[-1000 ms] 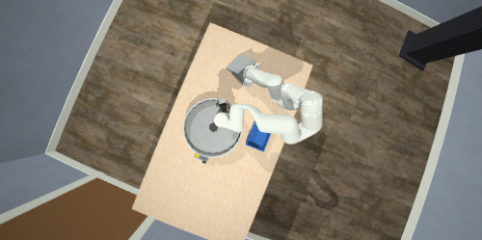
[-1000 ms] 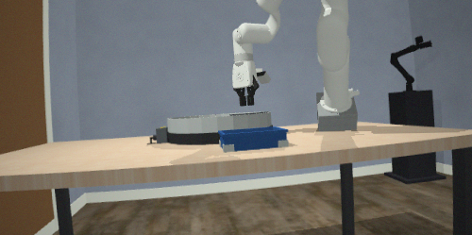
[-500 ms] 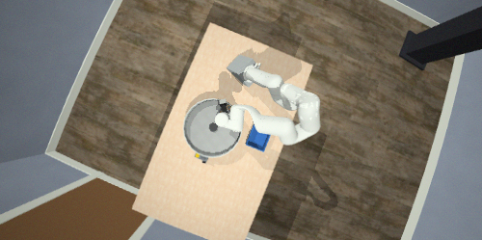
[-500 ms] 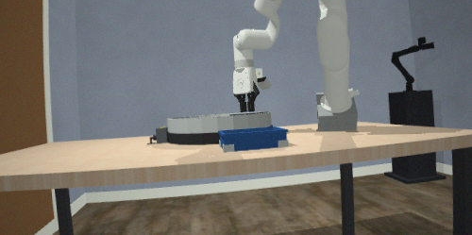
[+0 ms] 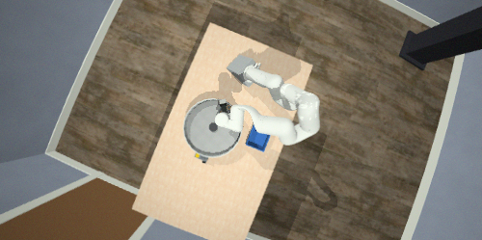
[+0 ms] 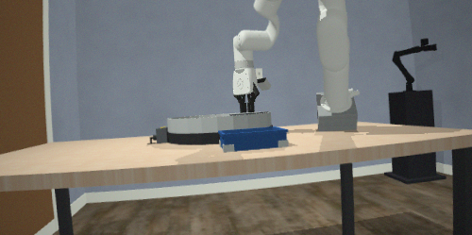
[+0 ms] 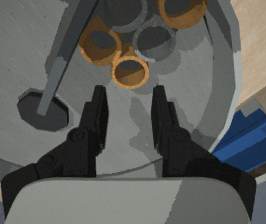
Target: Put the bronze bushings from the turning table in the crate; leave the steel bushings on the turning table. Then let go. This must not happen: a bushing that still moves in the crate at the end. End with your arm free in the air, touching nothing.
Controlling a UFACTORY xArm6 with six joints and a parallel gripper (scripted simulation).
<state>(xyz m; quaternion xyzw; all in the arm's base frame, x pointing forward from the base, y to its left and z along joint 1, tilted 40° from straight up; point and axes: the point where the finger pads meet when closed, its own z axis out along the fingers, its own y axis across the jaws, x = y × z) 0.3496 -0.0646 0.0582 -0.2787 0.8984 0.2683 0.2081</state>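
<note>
Right now my hand is 290 mm to the right of the blue crate, 90 mm above it and 20 mm short of it. The rest, counted from my hand: grey turning table: 110 mm ahead, 60 mm below, 50 mm to the right.
</note>
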